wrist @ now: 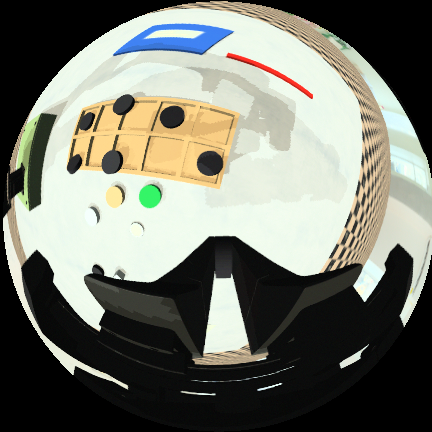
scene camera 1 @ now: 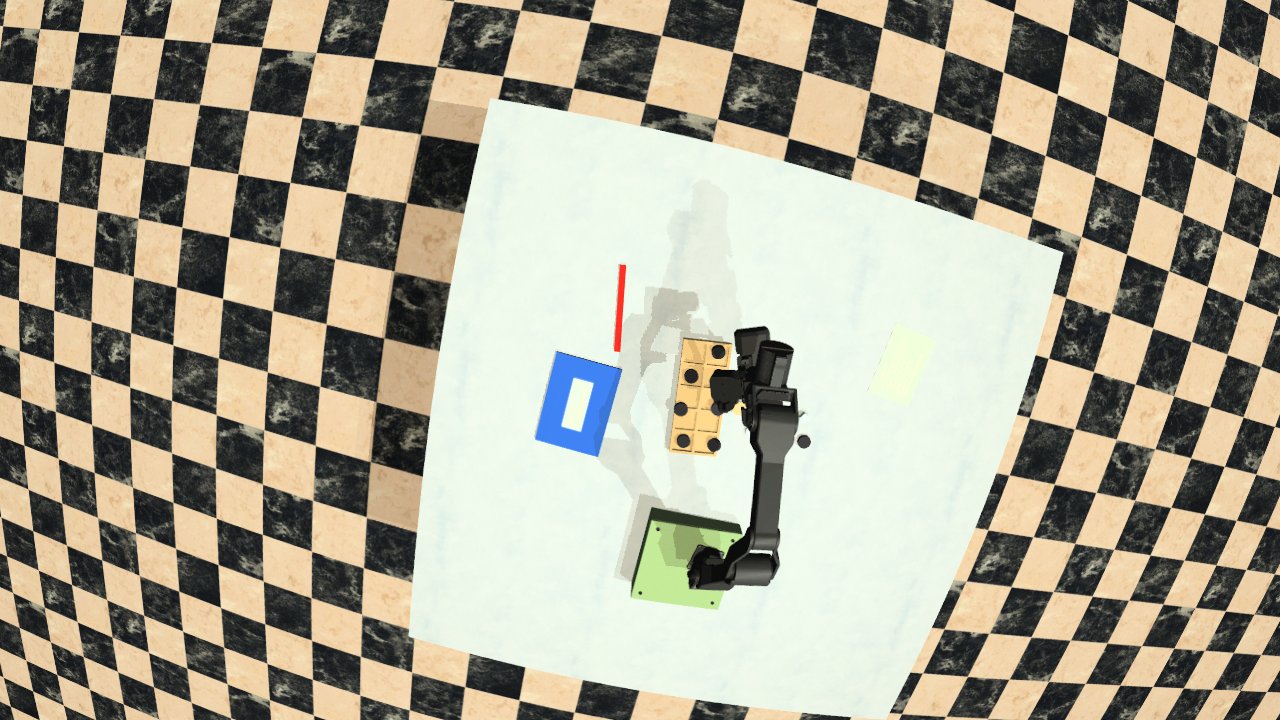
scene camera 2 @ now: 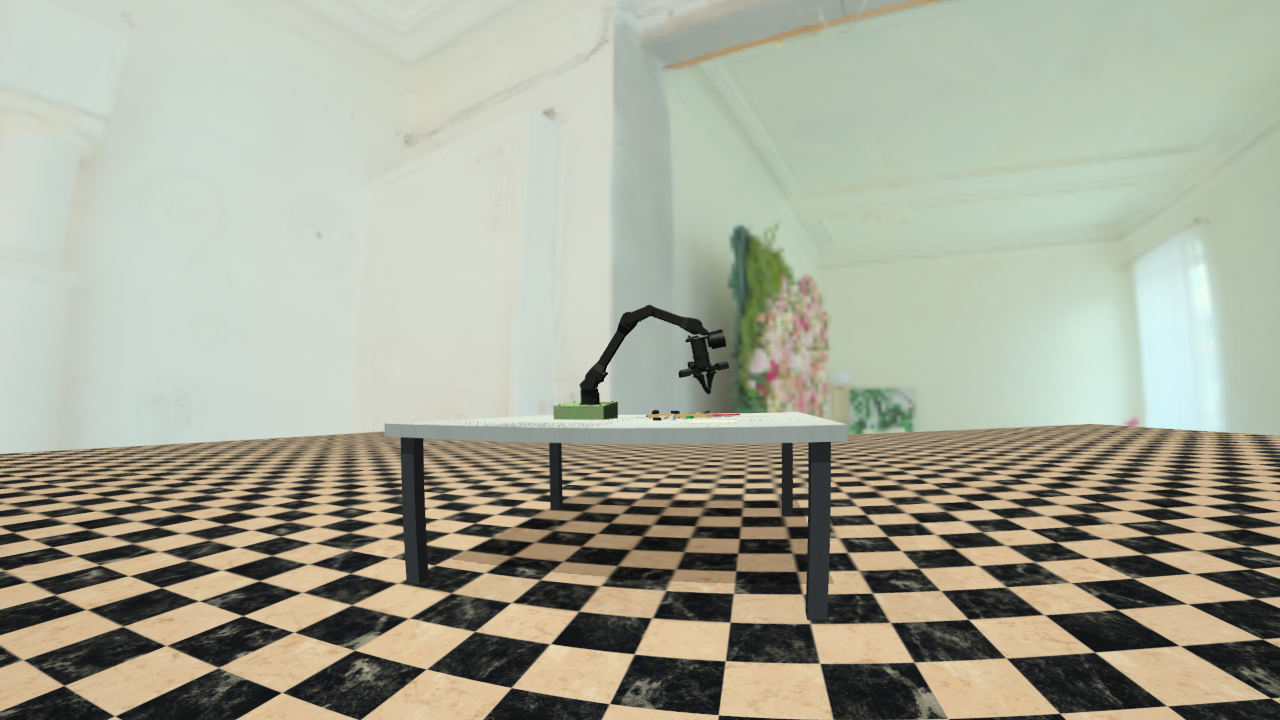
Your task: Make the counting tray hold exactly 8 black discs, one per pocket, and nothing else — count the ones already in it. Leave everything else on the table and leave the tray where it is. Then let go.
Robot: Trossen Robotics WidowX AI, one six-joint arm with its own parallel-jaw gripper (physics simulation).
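The tan counting tray (scene camera 1: 693, 350) (wrist: 215, 122) holds several black discs, among them one at the far end (wrist: 210, 163), one diagonally across from it (wrist: 172, 116) and others toward the green base. Its far corner pocket on the blue-frame side and a pocket beside the far-end disc are empty. My gripper (scene camera 2: 708, 390) (wrist: 221, 241) is shut on a black disc (wrist: 223, 265), seen edge-on between the fingertips, and hangs above the table. The arm hides the fingertips in scene camera 1. Another black disc (scene camera 1: 803, 440) (wrist: 97, 270) lies loose on the table.
Beside the tray lie a yellow disc (wrist: 114, 196), a green disc (wrist: 150, 196), a white disc (wrist: 92, 216) and a small cream disc (wrist: 137, 229). A grey piece (wrist: 119, 274), a blue frame (scene camera 1: 551, 402) (wrist: 215, 41), a red stick (scene camera 1: 619, 308) (wrist: 272, 74) and a pale yellow pad (scene camera 1: 902, 364) also lie there.
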